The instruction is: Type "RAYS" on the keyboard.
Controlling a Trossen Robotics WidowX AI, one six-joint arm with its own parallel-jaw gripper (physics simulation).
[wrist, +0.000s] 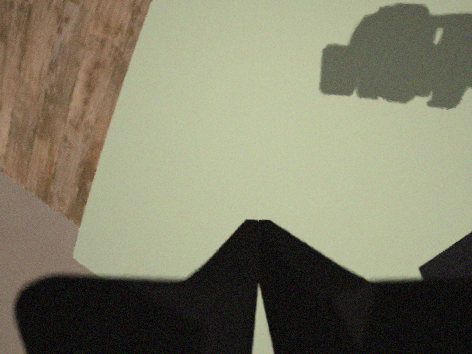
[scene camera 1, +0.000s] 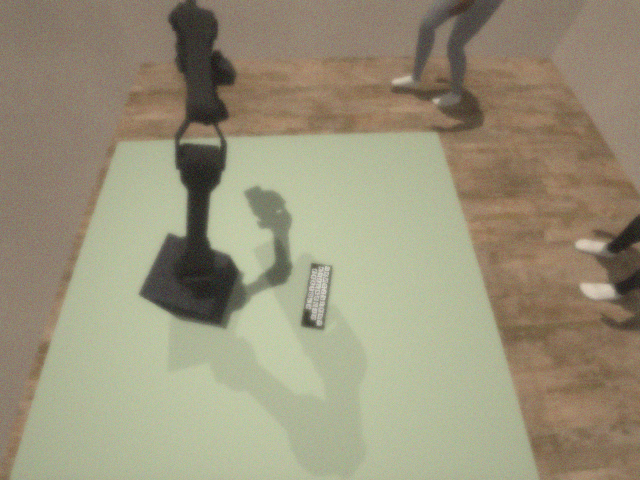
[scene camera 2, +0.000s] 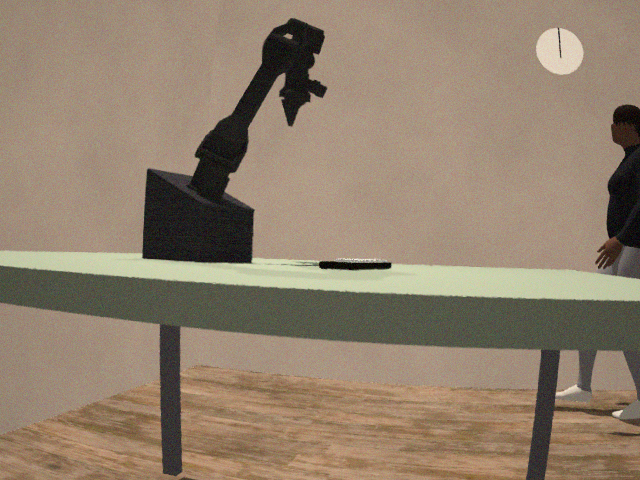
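Seen in the pictures: gripper, fingertip midpoint: [wrist: 256, 232] [scene camera 2: 290, 126]; arm's base at its link origin: [scene camera 1: 192, 277] [scene camera 2: 204, 191].
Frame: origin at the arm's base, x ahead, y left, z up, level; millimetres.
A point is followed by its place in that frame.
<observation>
A small black keyboard with pale keys [scene camera 1: 316, 296] {x 312, y -89, z -124 mm} [scene camera 2: 355, 265] {x 312, y -180, z -134 mm} lies flat on the green table, to the right of the arm's base. Its single letters are too blurred to read in scene camera 1, and it stands edge-on in scene camera 2. My gripper [scene camera 2: 290, 124] {x 132, y 359, z 213 mm} [wrist: 256, 232] {x 132, y 359, z 213 mm} is shut and empty, its fingertips touching each other and pointing down. It hangs high above the table, well apart from the keyboard. The keyboard does not show in the wrist view.
The arm's dark wedge-shaped base [scene camera 1: 191, 281] {x 21, y -43, z 73 mm} [scene camera 2: 197, 222] {x 15, y -97, z -68 mm} stands on the green table [scene camera 1: 423, 217] {x 740, y 100, z -142 mm} [scene camera 2: 465, 283] {x 434, y -529, z -142 mm} [wrist: 200, 150] {x 15, y 497, z -142 mm}. The arm's shadows fall on the table and partly around the keyboard. People [scene camera 1: 457, 51] [scene camera 2: 625, 180] stand on the wooden floor beyond the table.
</observation>
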